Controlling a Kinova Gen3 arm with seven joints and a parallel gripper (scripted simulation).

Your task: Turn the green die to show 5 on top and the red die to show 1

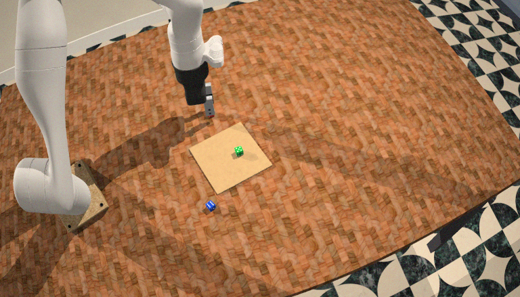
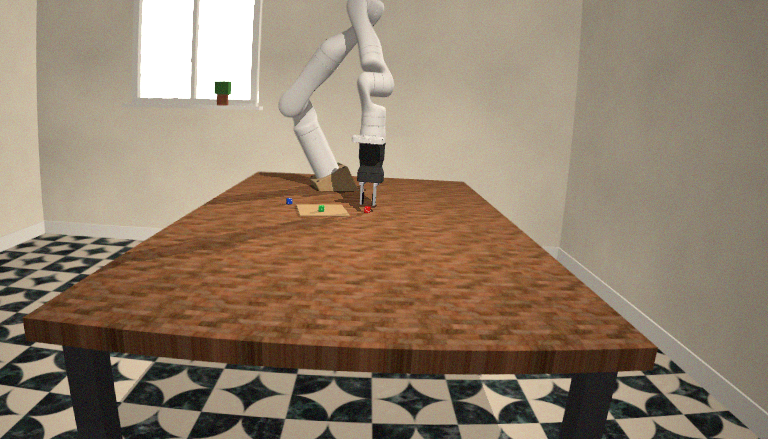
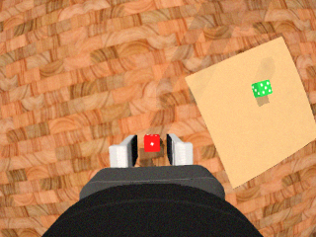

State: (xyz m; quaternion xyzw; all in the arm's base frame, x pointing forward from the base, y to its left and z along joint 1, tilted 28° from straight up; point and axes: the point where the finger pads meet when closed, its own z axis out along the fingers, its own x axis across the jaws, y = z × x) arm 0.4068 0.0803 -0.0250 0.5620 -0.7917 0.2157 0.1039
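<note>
Right now my hand is 3 cm above the red die. From my hand the other things lie so: tan mat: 13 cm to the right, 4 cm below, 2 cm behind; green die: 14 cm to the right, 3 cm below, 1 cm ahead; blue die: 23 cm to the right, 11 cm behind, 3 cm below.
</note>
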